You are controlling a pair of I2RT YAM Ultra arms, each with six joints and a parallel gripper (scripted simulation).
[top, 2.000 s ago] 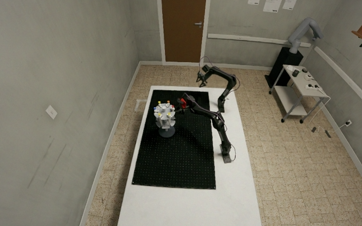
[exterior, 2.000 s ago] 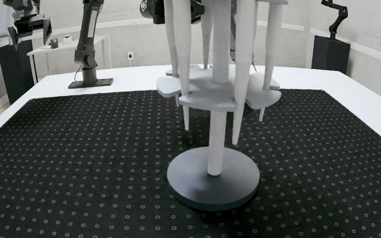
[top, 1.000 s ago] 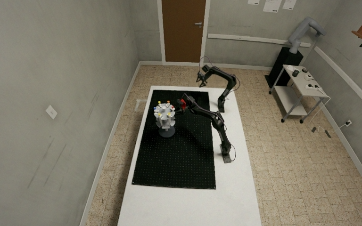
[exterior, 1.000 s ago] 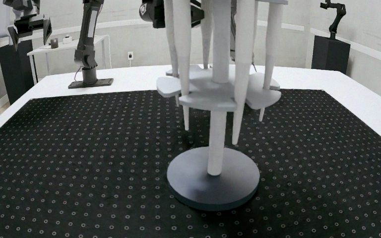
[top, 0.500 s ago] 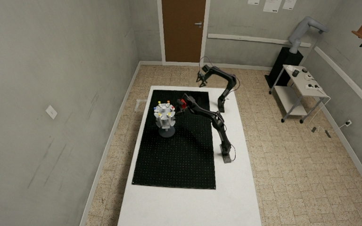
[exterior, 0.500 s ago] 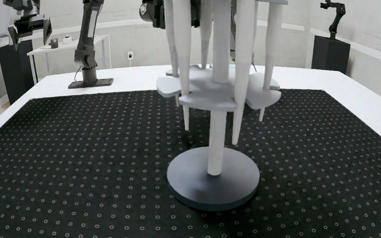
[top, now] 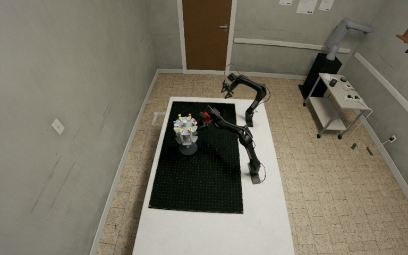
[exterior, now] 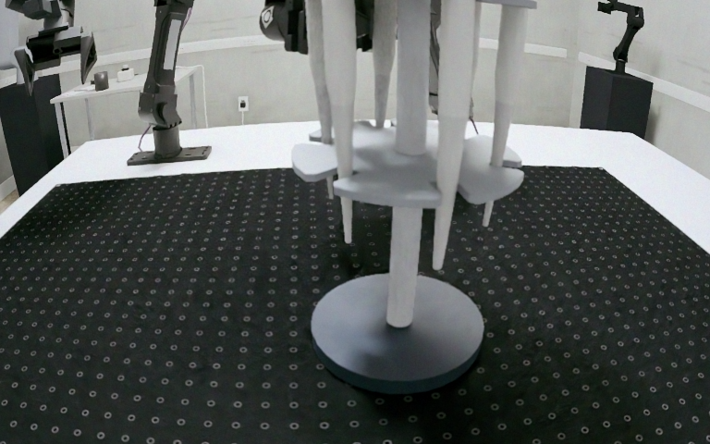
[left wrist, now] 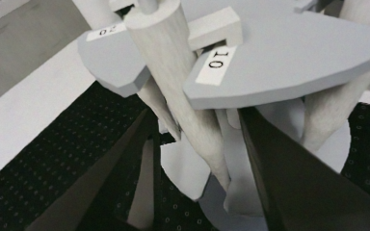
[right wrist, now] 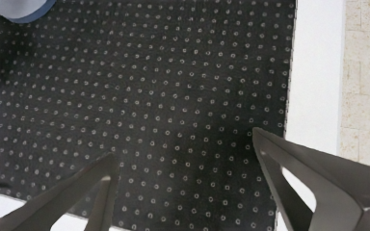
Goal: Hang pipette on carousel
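Right now the white pipette is 20 mm below my left hand, 10 mm to the right of it and 10 mm ahead of it.
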